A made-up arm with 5 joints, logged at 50 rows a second.
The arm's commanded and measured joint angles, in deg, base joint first. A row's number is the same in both.
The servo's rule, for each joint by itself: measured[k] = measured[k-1] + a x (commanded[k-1-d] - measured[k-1]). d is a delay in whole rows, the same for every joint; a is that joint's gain. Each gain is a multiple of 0.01, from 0.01 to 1. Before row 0 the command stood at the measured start. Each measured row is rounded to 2 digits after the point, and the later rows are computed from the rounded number. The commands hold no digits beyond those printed.
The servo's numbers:
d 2
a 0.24 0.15 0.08 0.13 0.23
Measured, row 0:
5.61 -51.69 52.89 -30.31 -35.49
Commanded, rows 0 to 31:
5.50 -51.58 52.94 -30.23 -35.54
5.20 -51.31 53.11 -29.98 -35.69
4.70 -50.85 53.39 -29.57 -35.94
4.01 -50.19 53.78 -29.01 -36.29
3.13 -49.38 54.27 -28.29 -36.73
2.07 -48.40 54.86 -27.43 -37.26
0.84 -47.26 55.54 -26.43 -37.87
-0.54 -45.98 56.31 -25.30 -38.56
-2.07 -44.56 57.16 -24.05 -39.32
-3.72 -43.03 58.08 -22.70 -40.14
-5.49 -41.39 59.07 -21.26 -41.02
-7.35 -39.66 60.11 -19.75 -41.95
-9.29 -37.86 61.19 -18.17 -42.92
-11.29 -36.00 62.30 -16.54 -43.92
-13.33 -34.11 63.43 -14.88 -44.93
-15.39 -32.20 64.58 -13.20 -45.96
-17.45 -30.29 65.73 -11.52 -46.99
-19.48 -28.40 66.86 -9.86 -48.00
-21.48 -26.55 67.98 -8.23 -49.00
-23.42 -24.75 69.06 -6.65 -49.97
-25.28 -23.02 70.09 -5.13 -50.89
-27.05 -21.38 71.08 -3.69 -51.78
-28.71 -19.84 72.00 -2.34 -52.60
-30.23 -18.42 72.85 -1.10 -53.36
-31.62 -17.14 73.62 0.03 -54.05
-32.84 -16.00 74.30 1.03 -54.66
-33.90 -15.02 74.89 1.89 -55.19
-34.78 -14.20 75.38 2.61 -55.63
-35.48 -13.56 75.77 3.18 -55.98
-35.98 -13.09 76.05 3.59 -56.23
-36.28 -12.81 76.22 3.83 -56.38
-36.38 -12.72 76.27 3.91 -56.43
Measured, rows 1 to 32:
5.61 -51.69 52.89 -30.31 -35.49
5.61 -51.69 52.89 -30.31 -35.49
5.58 -51.67 52.89 -30.30 -35.50
5.49 -51.62 52.91 -30.26 -35.54
5.30 -51.50 52.95 -30.17 -35.63
4.99 -51.30 53.02 -30.02 -35.78
4.54 -51.01 53.12 -29.80 -36.00
3.95 -50.62 53.26 -29.49 -36.29
3.20 -50.12 53.44 -29.09 -36.65
2.30 -49.50 53.67 -28.60 -37.09
1.25 -48.76 53.95 -28.01 -37.60
0.06 -47.90 54.28 -27.32 -38.18
-1.27 -46.92 54.66 -26.53 -38.83
-2.73 -45.83 55.10 -25.65 -39.55
-4.30 -44.63 55.59 -24.68 -40.33
-5.98 -43.34 56.13 -23.62 -41.16
-7.74 -41.96 56.71 -22.48 -42.03
-9.58 -40.50 57.34 -21.27 -42.93
-11.47 -38.97 58.01 -20.00 -43.86
-13.39 -37.38 58.72 -18.68 -44.81
-15.33 -35.76 59.46 -17.32 -45.77
-17.27 -34.11 60.23 -15.93 -46.74
-19.19 -32.45 61.02 -14.53 -47.69
-21.08 -30.79 61.82 -13.12 -48.63
-22.91 -29.15 62.63 -11.72 -49.54
-24.67 -27.54 63.45 -10.34 -50.42
-26.34 -25.98 64.26 -8.99 -51.25
-27.90 -24.48 65.06 -7.69 -52.03
-29.34 -23.06 65.85 -6.44 -52.76
-30.65 -21.73 66.61 -5.26 -53.42
-31.81 -20.50 67.34 -4.16 -54.01
-32.81 -19.39 68.04 -3.15 -54.52

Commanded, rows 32 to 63:
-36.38 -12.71 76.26 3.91 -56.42
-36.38 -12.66 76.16 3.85 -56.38
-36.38 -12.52 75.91 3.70 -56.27
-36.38 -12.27 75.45 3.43 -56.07
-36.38 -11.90 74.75 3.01 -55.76
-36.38 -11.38 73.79 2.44 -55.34
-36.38 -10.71 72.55 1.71 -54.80
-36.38 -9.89 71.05 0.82 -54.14
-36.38 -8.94 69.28 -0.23 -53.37
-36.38 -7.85 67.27 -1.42 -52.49
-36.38 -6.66 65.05 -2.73 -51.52
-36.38 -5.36 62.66 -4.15 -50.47
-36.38 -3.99 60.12 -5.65 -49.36
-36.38 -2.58 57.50 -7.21 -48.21
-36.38 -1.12 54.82 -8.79 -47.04
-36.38 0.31 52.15 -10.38 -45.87
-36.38 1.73 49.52 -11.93 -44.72
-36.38 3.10 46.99 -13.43 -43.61
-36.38 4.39 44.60 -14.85 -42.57
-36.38 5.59 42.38 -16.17 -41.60
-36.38 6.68 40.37 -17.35 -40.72
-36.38 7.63 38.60 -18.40 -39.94
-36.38 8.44 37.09 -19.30 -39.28
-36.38 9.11 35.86 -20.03 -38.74
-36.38 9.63 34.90 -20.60 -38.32
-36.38 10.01 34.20 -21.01 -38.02
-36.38 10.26 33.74 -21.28 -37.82
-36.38 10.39 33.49 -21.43 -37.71
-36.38 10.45 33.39 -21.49 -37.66
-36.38 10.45 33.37 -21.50 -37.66
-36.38 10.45 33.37 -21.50 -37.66
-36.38 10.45 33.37 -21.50 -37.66
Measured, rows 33 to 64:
-33.64 -18.40 68.69 -2.24 -54.95
-34.30 -17.55 69.30 -1.44 -55.29
-34.80 -16.82 69.86 -0.74 -55.55
-35.18 -16.20 70.36 -0.14 -55.74
-35.47 -15.65 70.80 0.36 -55.86
-35.69 -15.14 71.17 0.76 -55.91
-35.86 -14.65 71.46 1.05 -55.88
-35.98 -14.16 71.65 1.23 -55.76
-36.08 -13.64 71.72 1.29 -55.54
-36.15 -13.08 71.67 1.23 -55.22
-36.21 -12.46 71.48 1.04 -54.79
-36.25 -11.77 71.14 0.72 -54.26
-36.28 -11.00 70.65 0.27 -53.63
-36.30 -10.15 70.01 -0.30 -52.90
-36.32 -9.23 69.22 -1.00 -52.09
-36.33 -8.23 68.28 -1.81 -51.20
-36.34 -7.16 67.20 -2.72 -50.24
-36.35 -6.04 66.00 -3.72 -49.23
-36.36 -4.87 64.68 -4.79 -48.19
-36.36 -3.67 63.26 -5.91 -47.14
-36.36 -2.46 61.77 -7.07 -46.09
-36.36 -1.25 60.22 -8.25 -45.06
-36.36 -0.06 58.63 -9.43 -44.06
-36.36 1.09 57.03 -10.60 -43.11
-36.36 2.19 55.43 -11.73 -42.23
-36.36 3.23 53.86 -12.81 -41.43
-36.36 4.19 52.34 -13.82 -40.71
-36.36 5.06 50.89 -14.75 -40.09
-36.36 5.84 49.52 -15.60 -39.57
-36.36 6.52 48.24 -16.36 -39.14
-36.36 7.11 47.05 -17.03 -38.80
-36.36 7.61 45.96 -17.61 -38.54

